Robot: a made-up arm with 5 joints.
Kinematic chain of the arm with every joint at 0, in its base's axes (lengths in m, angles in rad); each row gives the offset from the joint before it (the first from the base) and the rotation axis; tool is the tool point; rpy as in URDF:
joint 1: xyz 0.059 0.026 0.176 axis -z
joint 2: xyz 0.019 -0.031 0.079 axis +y
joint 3: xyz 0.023 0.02 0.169 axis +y
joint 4: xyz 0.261 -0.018 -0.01 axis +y
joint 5: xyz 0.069 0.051 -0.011 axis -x
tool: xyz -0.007 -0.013 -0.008 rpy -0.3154 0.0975 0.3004
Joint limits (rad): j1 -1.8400..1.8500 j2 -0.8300..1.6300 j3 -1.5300..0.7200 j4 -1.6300..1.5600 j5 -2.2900..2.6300
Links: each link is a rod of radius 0.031 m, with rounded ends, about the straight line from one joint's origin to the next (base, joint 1, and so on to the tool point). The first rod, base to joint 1, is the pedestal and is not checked.
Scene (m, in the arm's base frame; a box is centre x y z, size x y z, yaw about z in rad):
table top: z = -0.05
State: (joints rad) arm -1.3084 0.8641 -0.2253 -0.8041 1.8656
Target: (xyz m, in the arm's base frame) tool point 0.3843 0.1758 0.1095
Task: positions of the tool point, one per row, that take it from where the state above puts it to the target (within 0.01 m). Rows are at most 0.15 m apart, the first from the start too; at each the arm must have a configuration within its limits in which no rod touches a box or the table.
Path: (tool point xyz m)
1: 0.2386 0.3975 0.1731
2: 0.3083 0.3341 0.1502
3: 0.3575 0.2580 0.1289
4: 0.3843 0.1758 0.1095

